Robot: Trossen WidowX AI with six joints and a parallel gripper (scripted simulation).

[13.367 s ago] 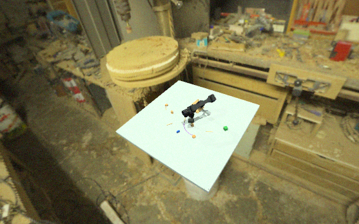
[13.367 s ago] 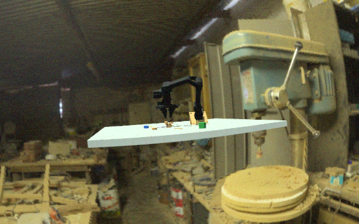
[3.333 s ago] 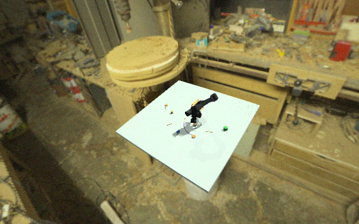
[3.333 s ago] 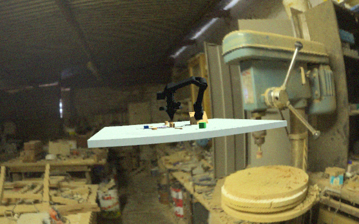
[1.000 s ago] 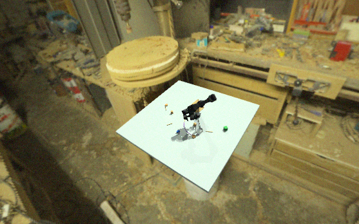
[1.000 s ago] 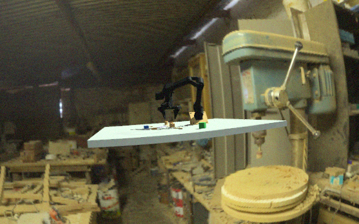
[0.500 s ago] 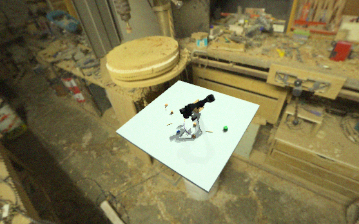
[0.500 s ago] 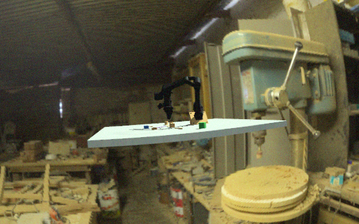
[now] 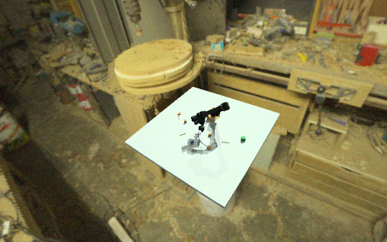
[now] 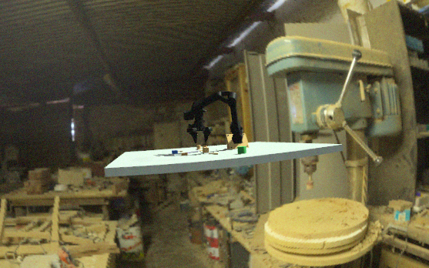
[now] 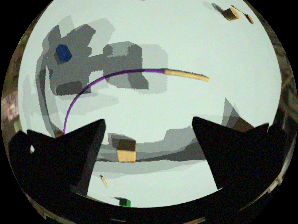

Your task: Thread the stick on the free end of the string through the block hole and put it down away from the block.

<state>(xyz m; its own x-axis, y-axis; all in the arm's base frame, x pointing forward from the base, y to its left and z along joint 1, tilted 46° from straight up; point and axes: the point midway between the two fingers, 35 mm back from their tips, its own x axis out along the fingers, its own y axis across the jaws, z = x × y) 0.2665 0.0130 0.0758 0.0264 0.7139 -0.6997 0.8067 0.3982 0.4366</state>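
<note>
Right now the thin wooden stick is 60 mm to the right of my gripper tip, 60 mm below it and 10 mm behind it. Also, from my gripper tip: round wooden button: 190 mm to the left, 130 mm ahead, 50 mm below; then small blue piece: 180 mm ahead, 50 mm below; then wooden block: 90 mm to the left, 50 mm below, 20 mm behind.
</note>
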